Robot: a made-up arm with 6 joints. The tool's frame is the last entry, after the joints.
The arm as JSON. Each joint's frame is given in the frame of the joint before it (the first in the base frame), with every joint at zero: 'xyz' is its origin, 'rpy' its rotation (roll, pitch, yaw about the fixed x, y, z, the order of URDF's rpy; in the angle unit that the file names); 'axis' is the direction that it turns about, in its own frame. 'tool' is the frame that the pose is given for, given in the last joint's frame.
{
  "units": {
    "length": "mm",
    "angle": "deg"
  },
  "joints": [
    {
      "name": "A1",
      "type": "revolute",
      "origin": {
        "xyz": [
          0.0,
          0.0,
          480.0
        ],
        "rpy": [
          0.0,
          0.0,
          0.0
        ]
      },
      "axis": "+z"
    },
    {
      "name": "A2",
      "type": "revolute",
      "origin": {
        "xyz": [
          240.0,
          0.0,
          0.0
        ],
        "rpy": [
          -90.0,
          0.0,
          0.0
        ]
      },
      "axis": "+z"
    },
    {
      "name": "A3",
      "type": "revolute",
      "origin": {
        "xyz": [
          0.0,
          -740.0,
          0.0
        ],
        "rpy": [
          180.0,
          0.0,
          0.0
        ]
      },
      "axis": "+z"
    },
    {
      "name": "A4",
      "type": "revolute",
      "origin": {
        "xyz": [
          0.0,
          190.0,
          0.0
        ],
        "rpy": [
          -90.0,
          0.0,
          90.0
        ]
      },
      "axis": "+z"
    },
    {
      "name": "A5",
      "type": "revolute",
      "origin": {
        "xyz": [
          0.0,
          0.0,
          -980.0
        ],
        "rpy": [
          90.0,
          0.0,
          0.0
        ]
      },
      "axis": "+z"
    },
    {
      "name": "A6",
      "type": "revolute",
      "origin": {
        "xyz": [
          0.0,
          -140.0,
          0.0
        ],
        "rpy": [
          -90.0,
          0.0,
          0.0
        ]
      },
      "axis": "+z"
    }
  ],
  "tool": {
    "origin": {
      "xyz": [
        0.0,
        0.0,
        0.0
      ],
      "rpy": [
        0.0,
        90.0,
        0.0
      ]
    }
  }
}
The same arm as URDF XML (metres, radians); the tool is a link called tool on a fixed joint. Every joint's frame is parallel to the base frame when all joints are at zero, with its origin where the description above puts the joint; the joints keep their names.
<robot name="arm">
<joint name="A1" type="continuous"><parent link="base"/><child link="link1"/><origin xyz="0 0 0.48"/><axis xyz="0 0 1"/></joint>
<joint name="A2" type="continuous"><parent link="link1"/><child link="link2"/><origin xyz="0.24 0 0"/><axis xyz="0 1 0"/></joint>
<joint name="A3" type="continuous"><parent link="link2"/><child link="link3"/><origin xyz="0 0 0.74"/><axis xyz="0 -1 0"/></joint>
<joint name="A4" type="continuous"><parent link="link3"/><child link="link4"/><origin xyz="0 0 0.19"/><axis xyz="-1 0 0"/></joint>
<joint name="A5" type="continuous"><parent link="link4"/><child link="link5"/><origin xyz="0.98 0 0"/><axis xyz="0 -1 0"/></joint>
<joint name="A6" type="continuous"><parent link="link5"/><child link="link6"/><origin xyz="0.14 0 0"/><axis xyz="-1 0 0"/></joint>
<joint name="tool_joint" type="fixed"><parent link="link6"/><child link="tool"/><origin xyz="0 0 0"/></joint>
<link name="base"/>
<link name="link1"/>
<link name="link2"/>
<link name="link3"/>
<link name="link4"/>
<link name="link5"/>
<link name="link6"/>
<link name="tool"/>
</robot>

